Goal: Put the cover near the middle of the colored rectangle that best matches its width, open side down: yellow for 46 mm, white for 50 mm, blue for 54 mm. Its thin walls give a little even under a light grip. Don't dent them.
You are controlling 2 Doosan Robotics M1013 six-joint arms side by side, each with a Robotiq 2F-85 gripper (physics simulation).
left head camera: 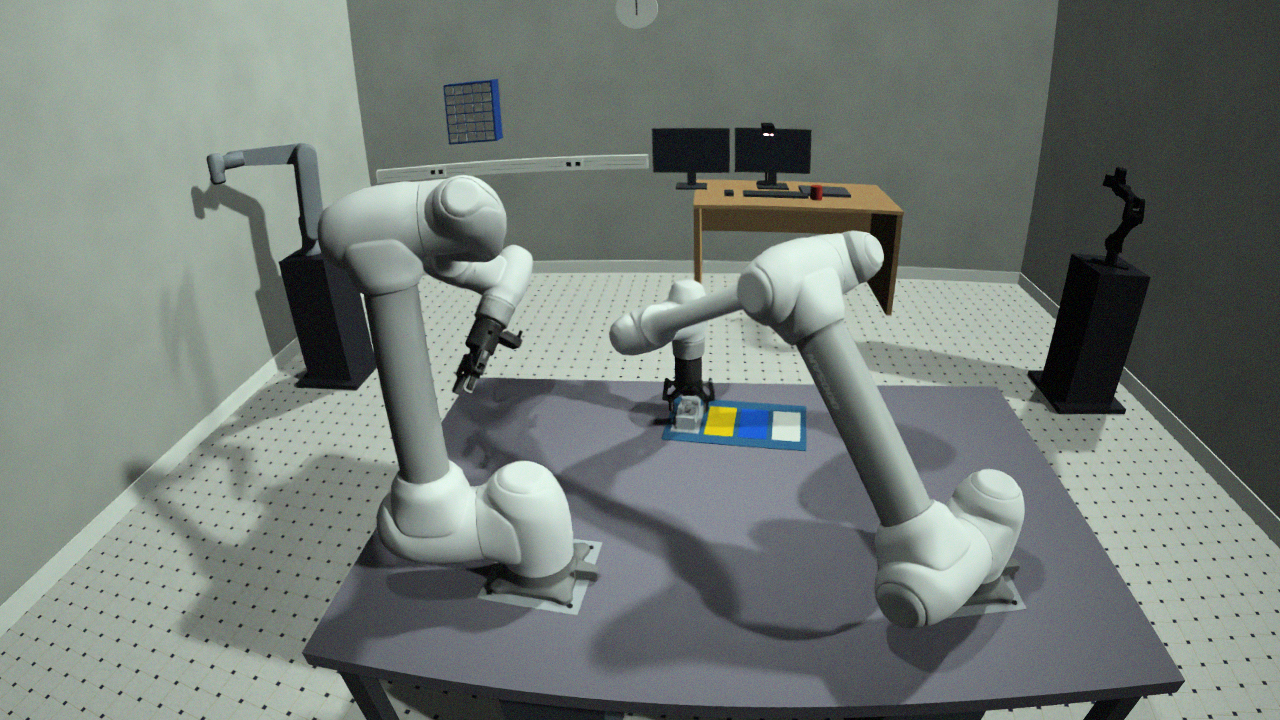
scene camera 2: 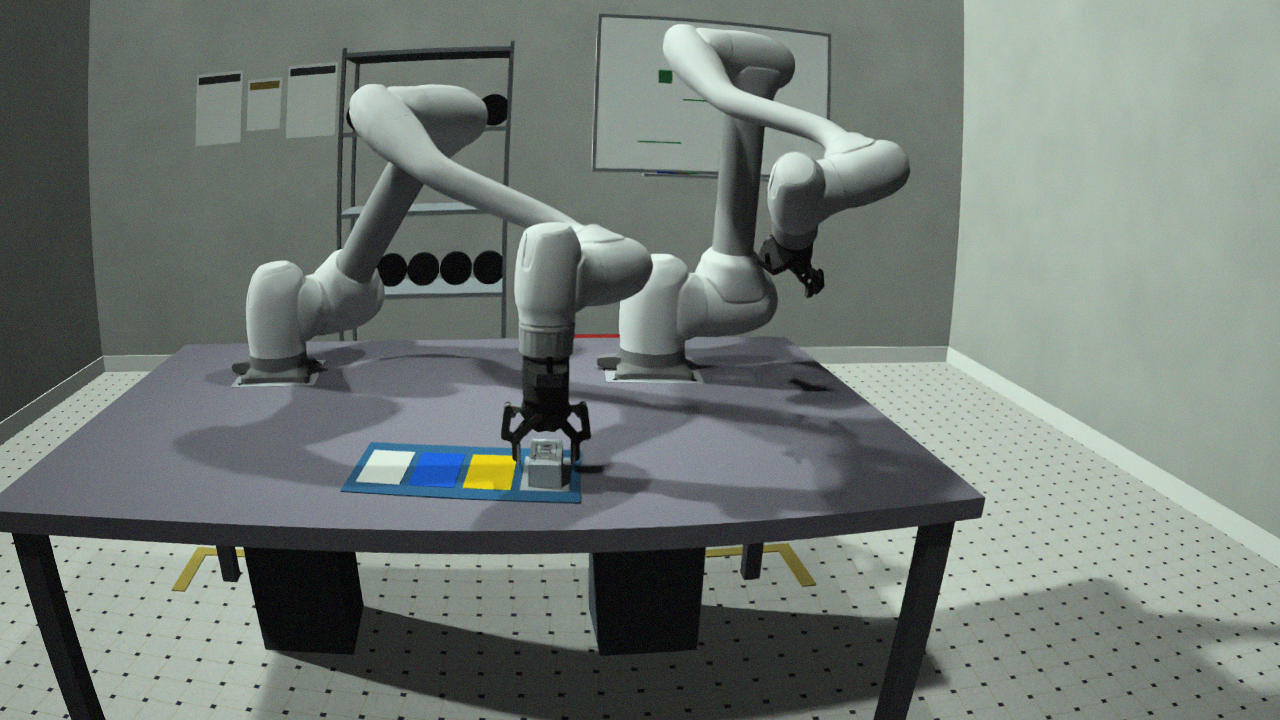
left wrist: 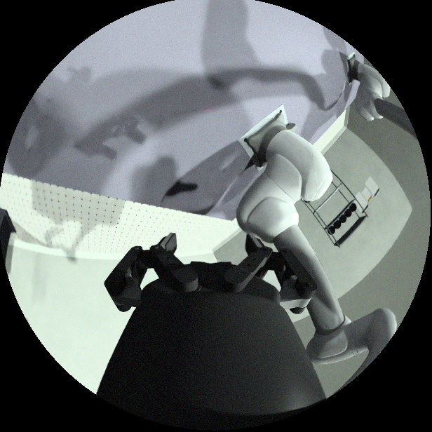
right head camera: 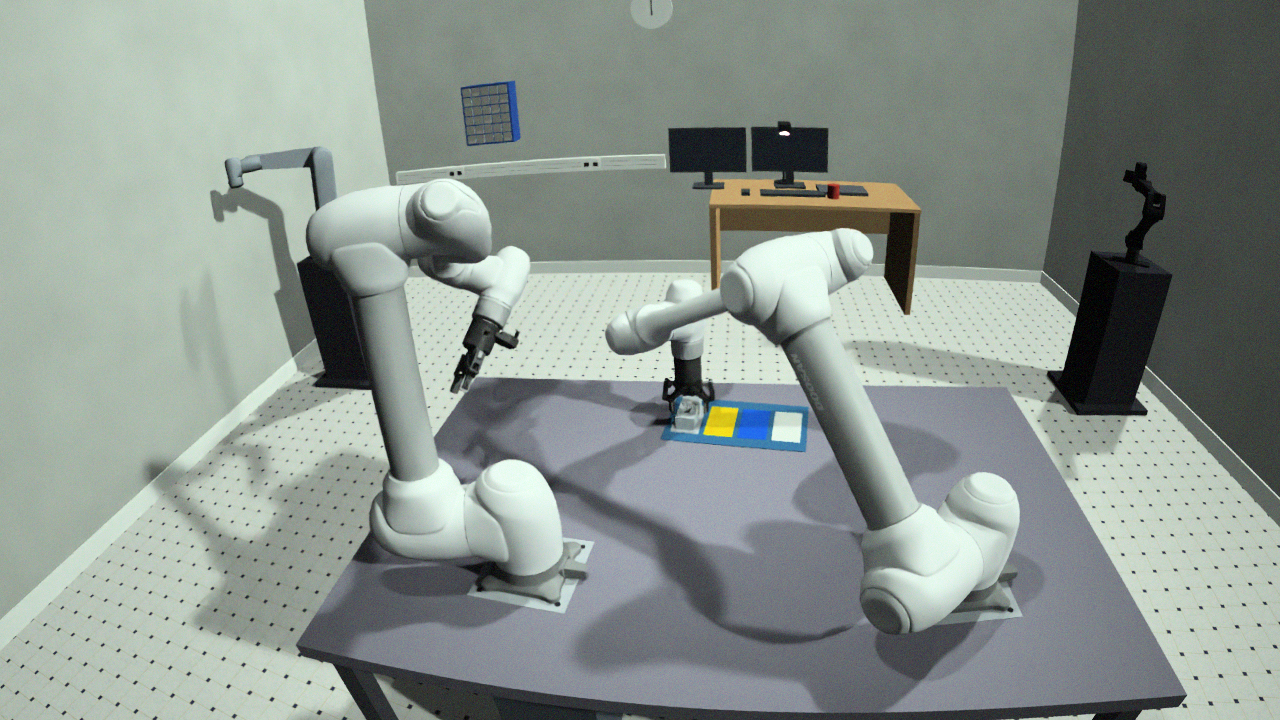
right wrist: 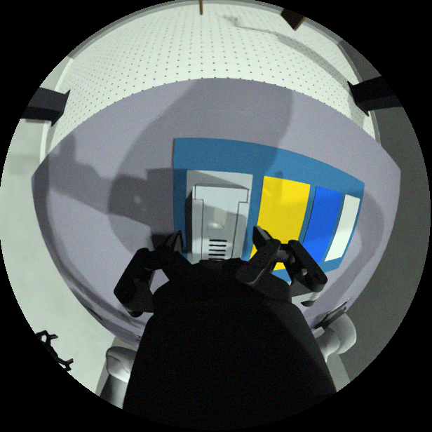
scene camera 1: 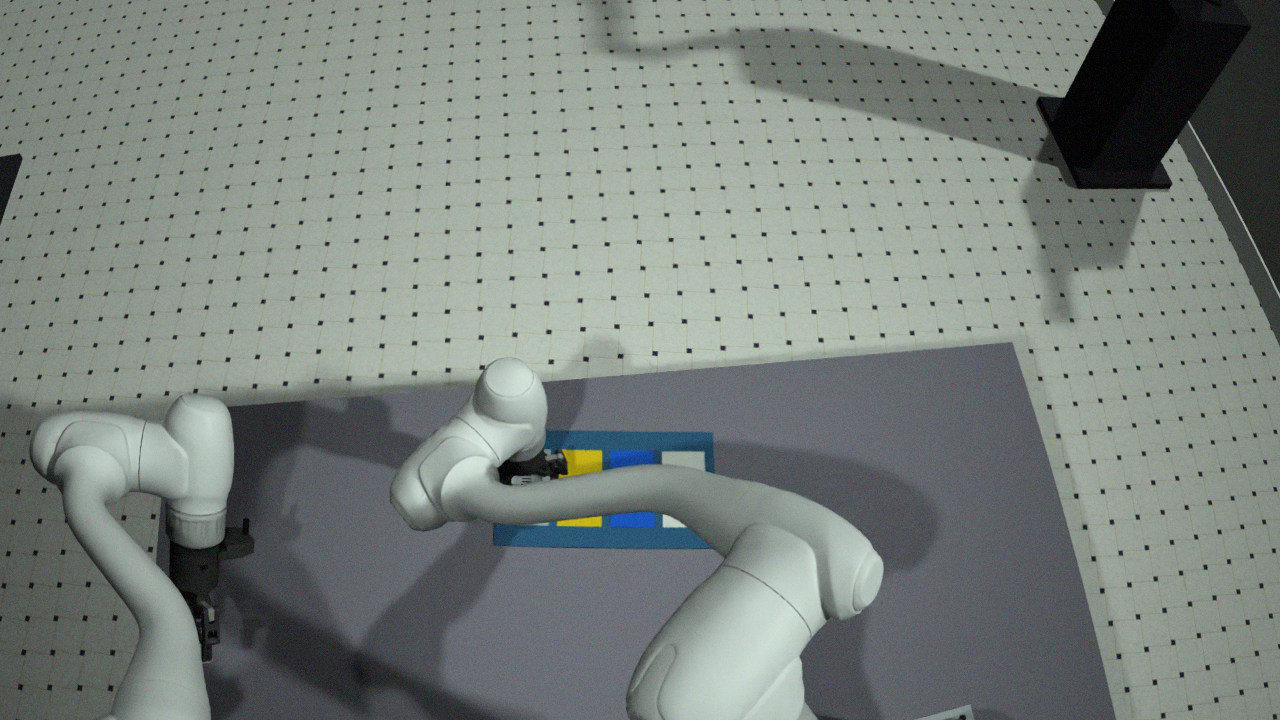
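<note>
The light grey cover [left head camera: 688, 413] [right head camera: 688, 413] [scene camera 2: 544, 470] [right wrist: 218, 202] stands upright on the pale rectangle at one end of the blue-bordered mat [left head camera: 787, 444] [scene camera 2: 429, 491] [right wrist: 220, 155]. Its slotted top faces up; its underside is hidden. Beside it lie the yellow rectangle [left head camera: 721, 420] [scene camera 2: 489, 472] [right wrist: 285, 200], the blue rectangle [left head camera: 753, 424] [scene camera 2: 437, 470] [right wrist: 322, 215] and the white rectangle [left head camera: 786, 426] [scene camera 2: 385, 466] [right wrist: 345, 225]. My right gripper [scene camera 2: 546, 456] [right wrist: 217, 235] points down and is open, its fingers on either side of the cover. My left gripper [left head camera: 463, 386] [scene camera 2: 812, 284] [left wrist: 210, 240] is open and empty, far from the mat.
The mat lies near an edge of the grey table [left head camera: 716, 662] [scene camera 2: 716, 483]. Both arms stand on the table. A wooden desk [left head camera: 796, 198] with monitors and two dark pedestals [left head camera: 1092, 331] [left head camera: 331, 317] stand beyond it. A shelf rack [scene camera 2: 512, 179] stands behind the arms in scene camera 2.
</note>
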